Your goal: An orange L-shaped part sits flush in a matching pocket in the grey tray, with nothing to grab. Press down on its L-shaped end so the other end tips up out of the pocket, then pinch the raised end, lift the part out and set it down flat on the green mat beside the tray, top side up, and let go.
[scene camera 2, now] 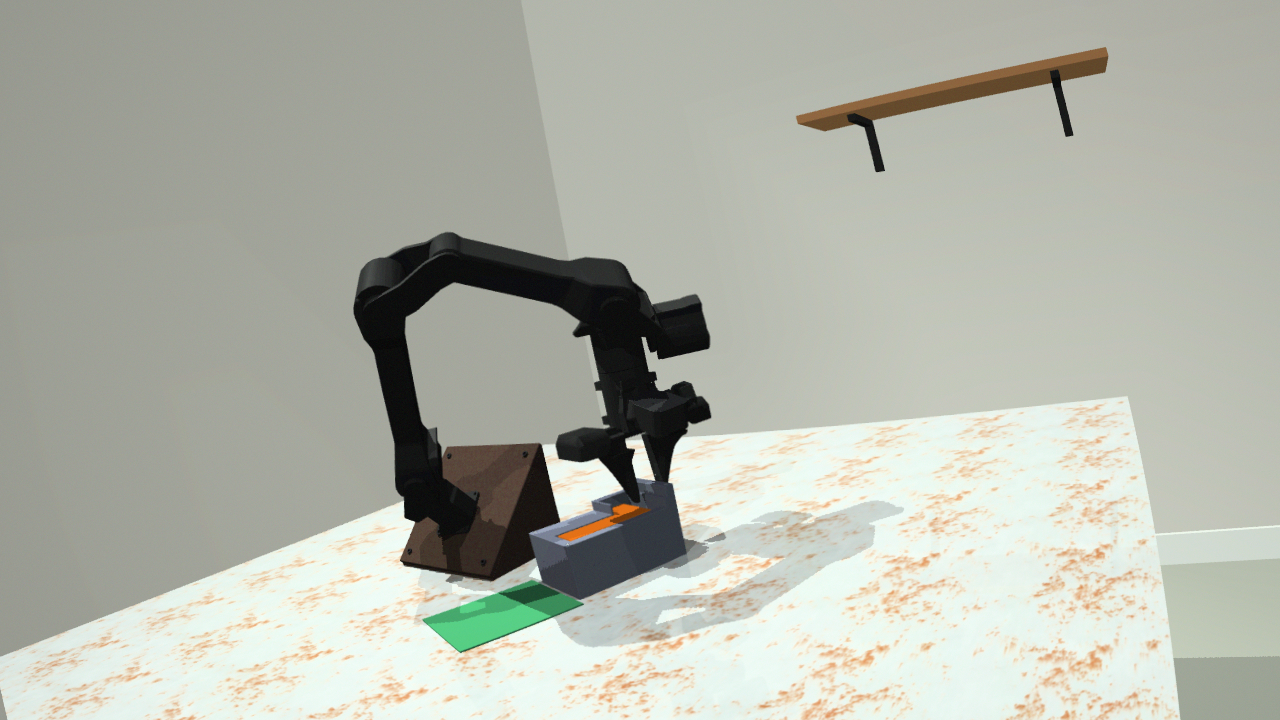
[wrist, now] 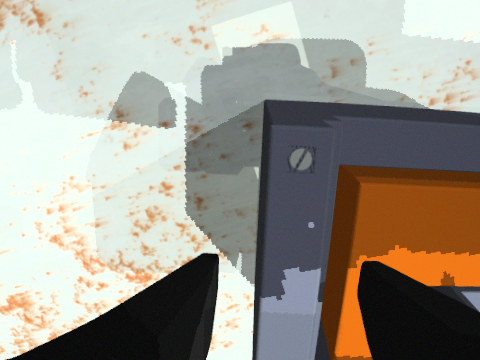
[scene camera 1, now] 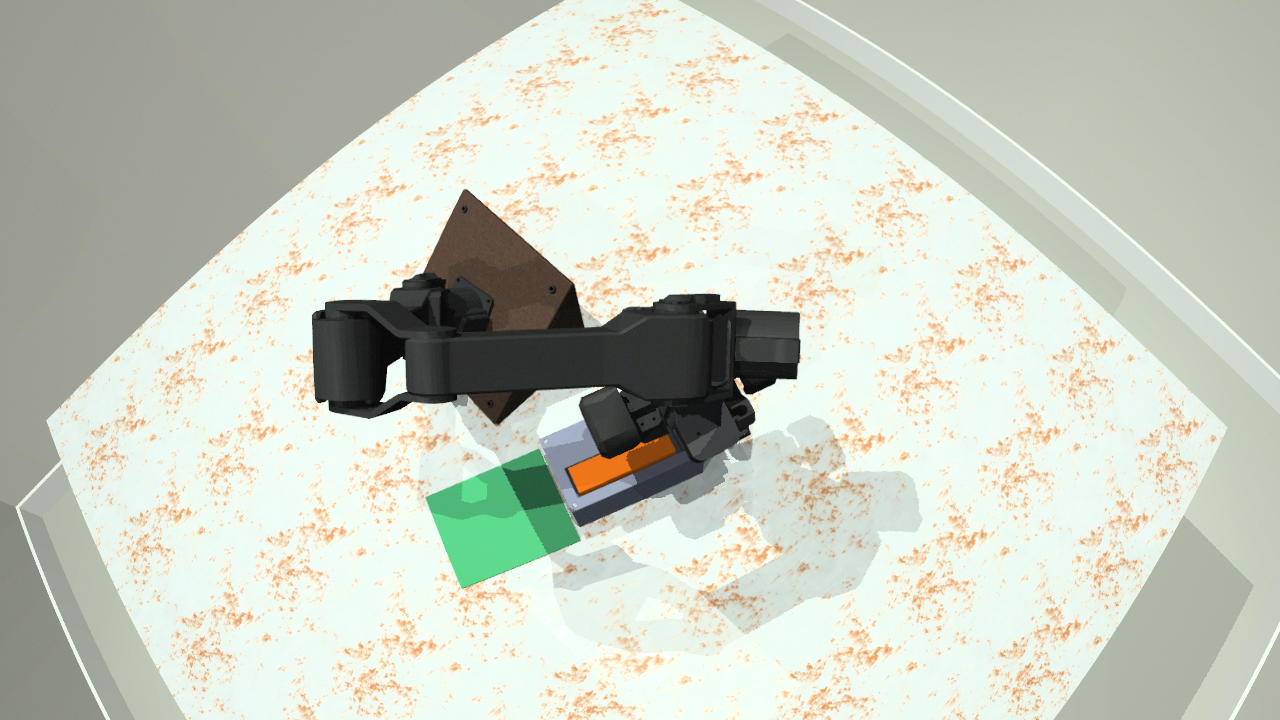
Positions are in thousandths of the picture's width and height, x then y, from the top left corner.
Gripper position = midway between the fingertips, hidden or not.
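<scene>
The gripper (scene camera 1: 532,587) (scene camera 2: 508,691) (wrist: 603,762) can be seen along with an orange L-shaped part (scene camera 1: 461,660) (scene camera 2: 486,712) (wrist: 861,612). A green mat (scene camera 1: 400,715) (scene camera 2: 381,860) is also part of the scene.
</scene>
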